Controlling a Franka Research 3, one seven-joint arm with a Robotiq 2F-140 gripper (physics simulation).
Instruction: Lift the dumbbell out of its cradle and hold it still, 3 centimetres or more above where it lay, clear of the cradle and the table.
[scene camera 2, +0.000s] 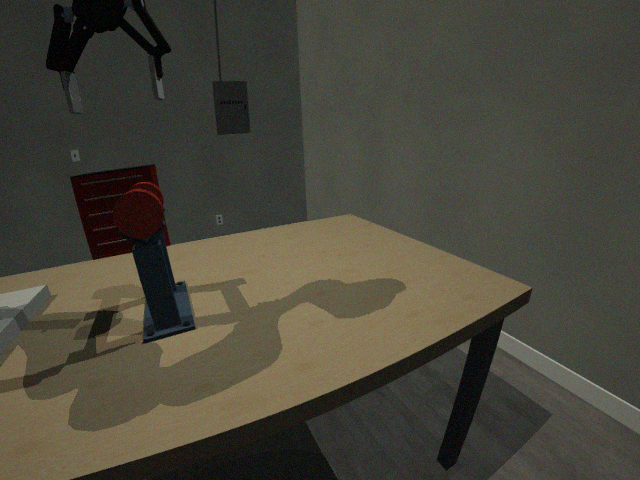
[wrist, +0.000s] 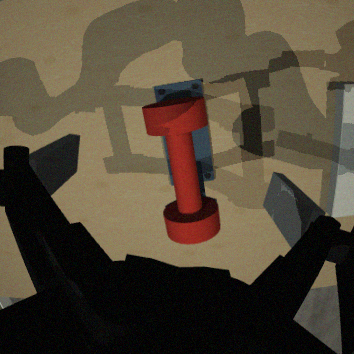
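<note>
The red dumbbell (scene camera 2: 138, 212) (wrist: 184, 170) rests on top of the blue upright cradle (scene camera 2: 157, 289) (wrist: 202, 145). In the scene view it is seen nearly end-on, so one round head covers most of it. In the wrist view its handle runs nearly top to bottom, with a head at each end. The cradle's base plate, partly hidden by the dumbbell, stands on the table (scene camera 2: 310, 361). My gripper (scene camera 2: 117, 103) (wrist: 174, 170) is wide open and empty, well above the dumbbell. In the wrist view one finger is left of the handle and one right.
A pale, flat-topped object (scene camera 2: 23, 304) (wrist: 345, 150) sits beside the cradle, cut off by the frame edge. A red drawer cabinet (scene camera 2: 98, 206) stands behind the table. A grey panel (scene camera 2: 231, 118) is on the back wall. Shadows of the arm fall across the tabletop.
</note>
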